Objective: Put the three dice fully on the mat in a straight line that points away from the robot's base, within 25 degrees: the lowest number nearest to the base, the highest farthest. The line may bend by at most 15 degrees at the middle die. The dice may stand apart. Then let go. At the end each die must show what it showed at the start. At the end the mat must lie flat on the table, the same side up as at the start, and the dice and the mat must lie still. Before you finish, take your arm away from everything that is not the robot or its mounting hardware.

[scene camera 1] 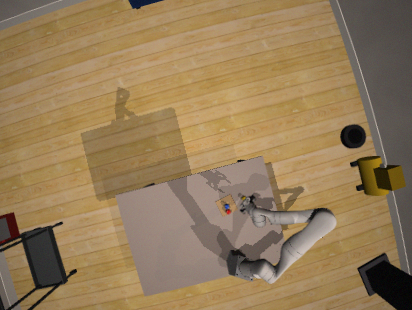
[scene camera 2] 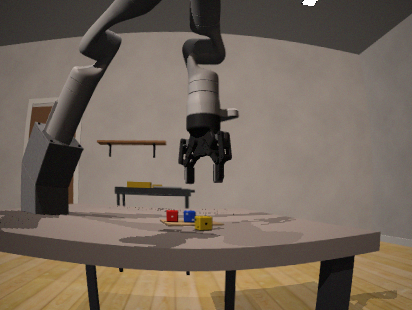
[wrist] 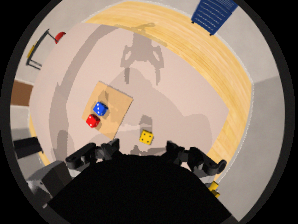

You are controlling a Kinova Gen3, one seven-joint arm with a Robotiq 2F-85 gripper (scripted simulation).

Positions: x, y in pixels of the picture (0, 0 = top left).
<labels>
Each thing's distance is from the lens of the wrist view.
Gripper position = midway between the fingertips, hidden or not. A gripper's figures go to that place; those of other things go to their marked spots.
my gripper [wrist: 142, 145]: 16 cm
tan mat [wrist: 117, 103]: 26 cm
</labels>
